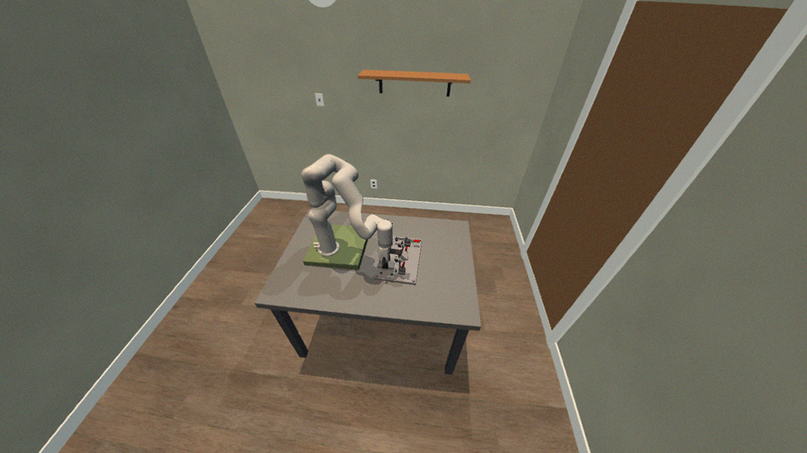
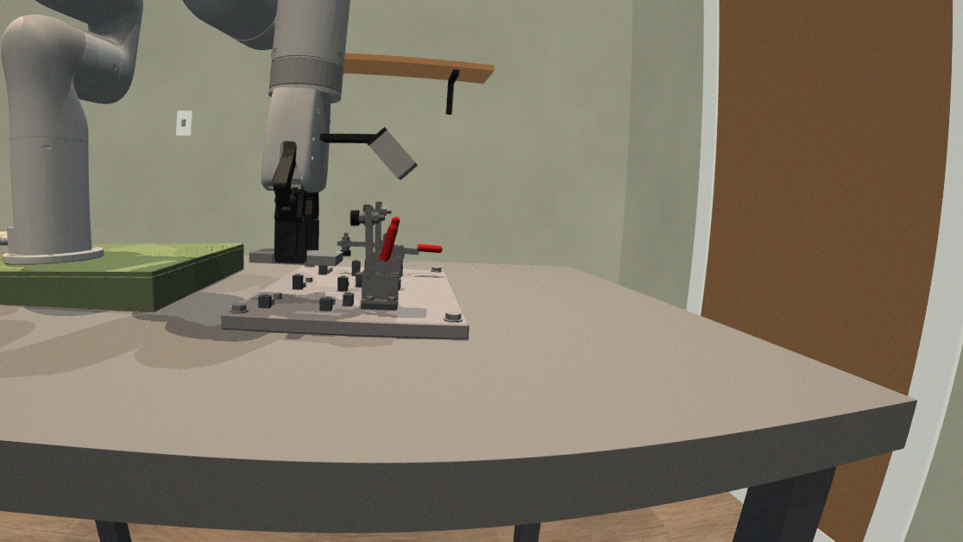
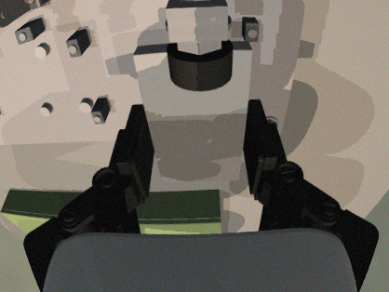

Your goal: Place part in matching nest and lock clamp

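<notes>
My gripper is now 100 mm to the right of the fixture plate, 70 mm short of it and 70 mm above it. From my hand the other things lie so: flat grey part: 20 mm below.
</notes>
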